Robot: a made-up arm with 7 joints.
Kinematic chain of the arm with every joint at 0, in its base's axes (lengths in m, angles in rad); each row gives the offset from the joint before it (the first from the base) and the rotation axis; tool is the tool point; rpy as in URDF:
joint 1: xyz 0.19 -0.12 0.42 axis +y
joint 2: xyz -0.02 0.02 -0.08 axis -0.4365 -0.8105 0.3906
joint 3: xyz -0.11 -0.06 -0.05 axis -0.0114 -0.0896 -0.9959
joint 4: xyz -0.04 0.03 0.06 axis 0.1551 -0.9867 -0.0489
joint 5: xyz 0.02 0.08 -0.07 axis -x
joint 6: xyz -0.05 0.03 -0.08 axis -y
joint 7: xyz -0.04 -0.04 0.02 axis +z
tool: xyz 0.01 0.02 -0.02 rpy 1.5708 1.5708 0
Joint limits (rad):
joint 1: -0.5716..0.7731
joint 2: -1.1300..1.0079
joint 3: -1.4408..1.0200
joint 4: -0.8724..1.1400
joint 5: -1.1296..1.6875
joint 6: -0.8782..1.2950
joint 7: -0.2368..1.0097
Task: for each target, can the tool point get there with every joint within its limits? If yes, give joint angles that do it. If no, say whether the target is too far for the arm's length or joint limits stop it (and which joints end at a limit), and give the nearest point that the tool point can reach.
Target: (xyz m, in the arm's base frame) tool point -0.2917 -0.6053 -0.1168
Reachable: no: too far | nearest point -0.0605 -0.3598 0.1408 | short by 0.424 m
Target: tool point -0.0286 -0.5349 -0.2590
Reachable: no: too far | nearest point 0.0709 -0.3392 0.0501 | short by 0.379 m
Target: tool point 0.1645 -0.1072 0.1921
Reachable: yes | joints -0.1225 -0.0288 0.3860 0.8526 0.5742 0.9505 0.8450
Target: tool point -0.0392 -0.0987 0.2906
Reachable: yes | joints -0.0586 -0.5491 -0.6157 0.5098 1.2593 0.3175 0.6498
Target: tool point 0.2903 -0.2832 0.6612
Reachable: no: joint limits stop it (at a limit: joint 1, joint 2, joint 4, joint 5, joint 7) | nearest point 0.1309 -0.1774 0.6353 | short by 0.193 m
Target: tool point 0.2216 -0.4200 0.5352
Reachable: no: joint limits stop it (at a limit: joint 1, joint 2, joint 3, joint 4, joint 7) | nearest point 0.1188 -0.3706 0.4344 | short by 0.152 m
